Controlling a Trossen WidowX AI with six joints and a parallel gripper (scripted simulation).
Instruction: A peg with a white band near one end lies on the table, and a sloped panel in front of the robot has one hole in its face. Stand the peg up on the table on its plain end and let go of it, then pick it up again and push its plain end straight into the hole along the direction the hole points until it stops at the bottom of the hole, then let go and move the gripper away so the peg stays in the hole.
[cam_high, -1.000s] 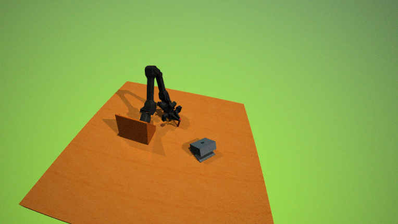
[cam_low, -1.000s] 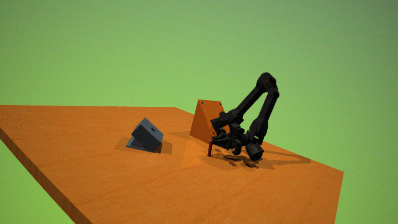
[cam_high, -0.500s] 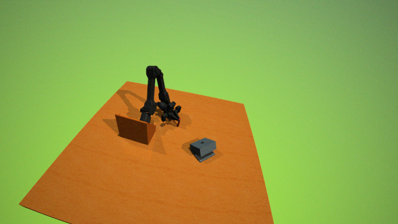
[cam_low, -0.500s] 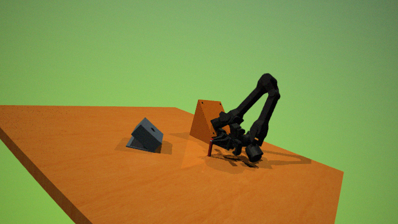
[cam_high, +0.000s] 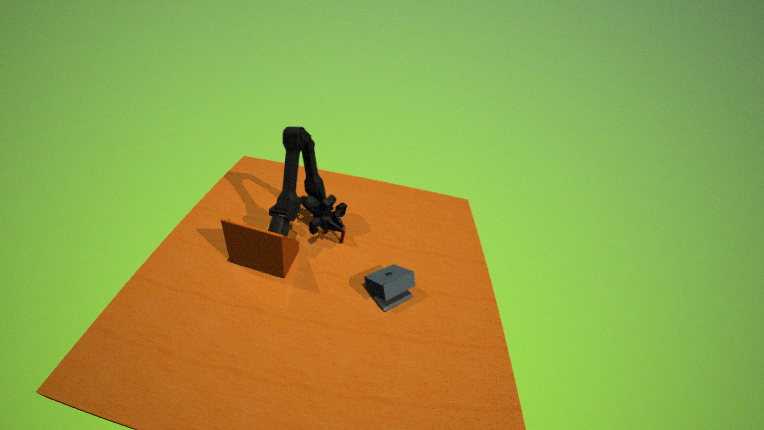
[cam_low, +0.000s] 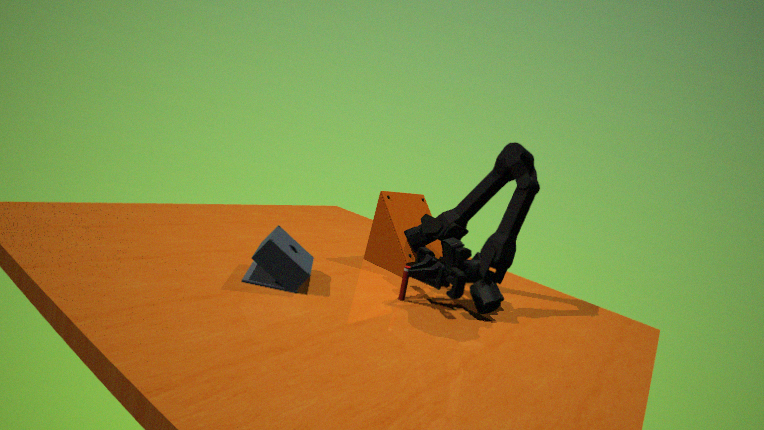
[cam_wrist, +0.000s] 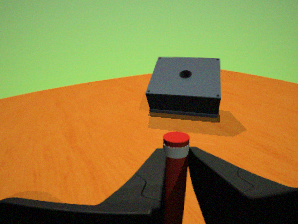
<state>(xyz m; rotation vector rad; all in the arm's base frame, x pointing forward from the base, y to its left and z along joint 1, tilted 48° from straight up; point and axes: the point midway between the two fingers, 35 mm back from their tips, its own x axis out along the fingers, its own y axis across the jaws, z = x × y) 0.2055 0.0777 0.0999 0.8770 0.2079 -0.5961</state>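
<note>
The red peg is 1 cm below my gripper tip. From my gripper tip the other things lie so: grey sloped panel: 20 cm to the right, 18 cm ahead, 2 cm below.
</note>
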